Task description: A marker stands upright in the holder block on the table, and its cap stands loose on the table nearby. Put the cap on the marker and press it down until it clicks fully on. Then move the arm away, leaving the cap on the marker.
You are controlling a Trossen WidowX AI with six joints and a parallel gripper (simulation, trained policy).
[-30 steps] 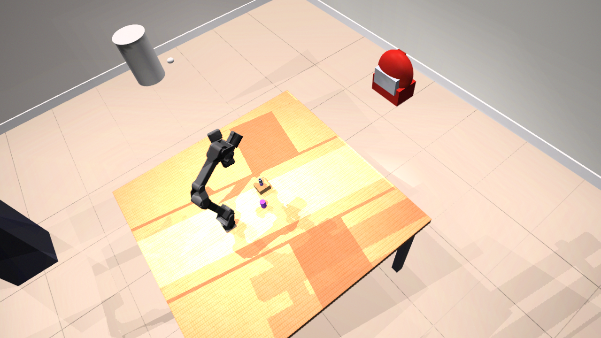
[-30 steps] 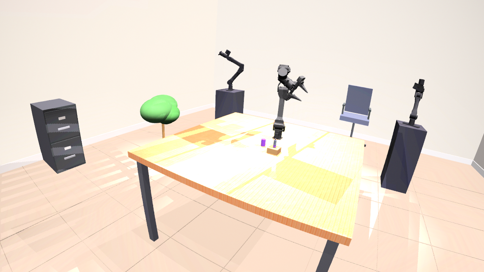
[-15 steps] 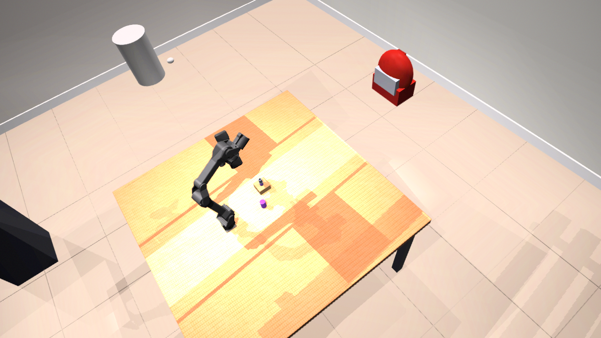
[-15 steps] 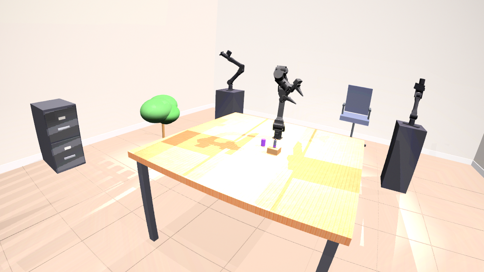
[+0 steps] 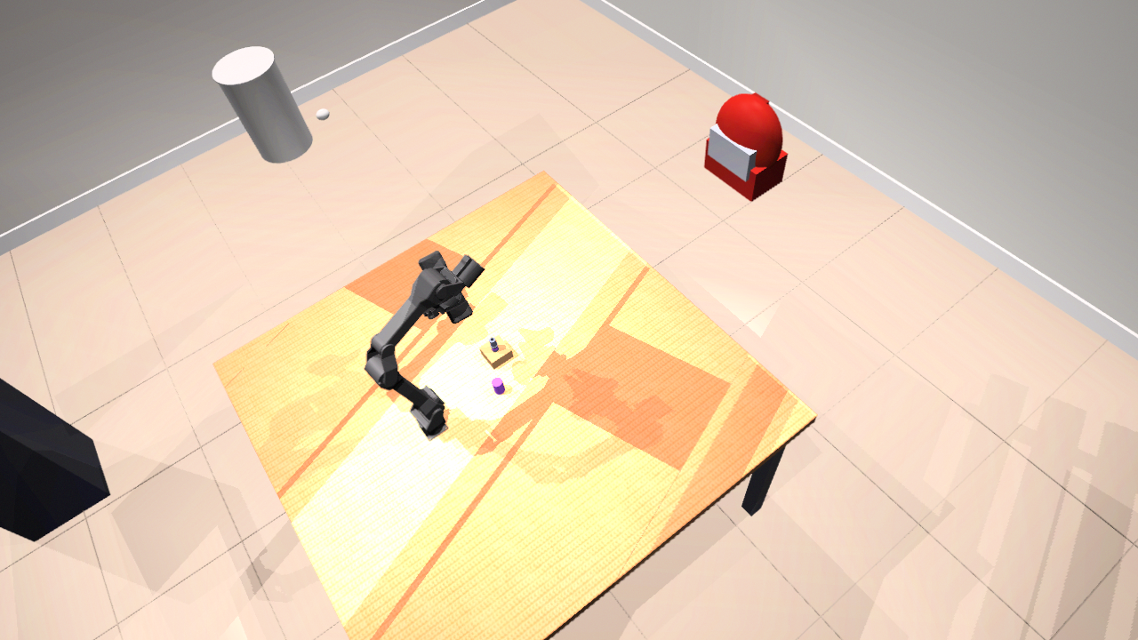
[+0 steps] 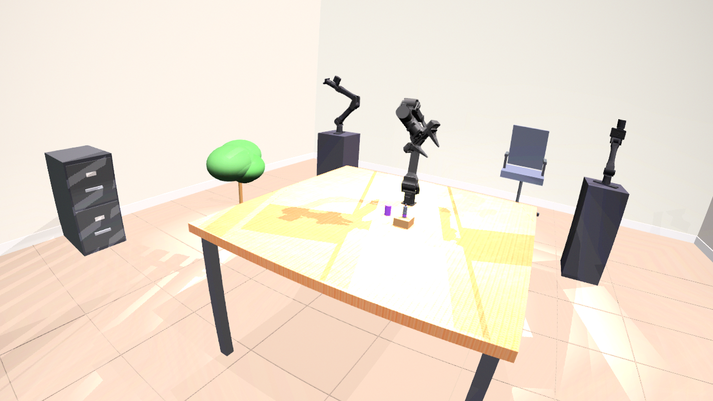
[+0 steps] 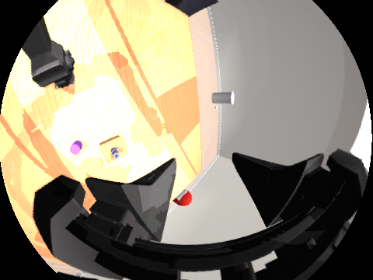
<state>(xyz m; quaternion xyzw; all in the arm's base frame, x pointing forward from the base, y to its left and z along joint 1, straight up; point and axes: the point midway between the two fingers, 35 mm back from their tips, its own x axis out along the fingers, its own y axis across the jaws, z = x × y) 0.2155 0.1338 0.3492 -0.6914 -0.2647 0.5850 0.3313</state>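
My gripper tip is now 10 mm past the purple cap, 180 mm to the left of it and 300 mm above it. Round my gripper tip: holder block: 50 mm ahead, 80 mm to the right, 310 mm below.
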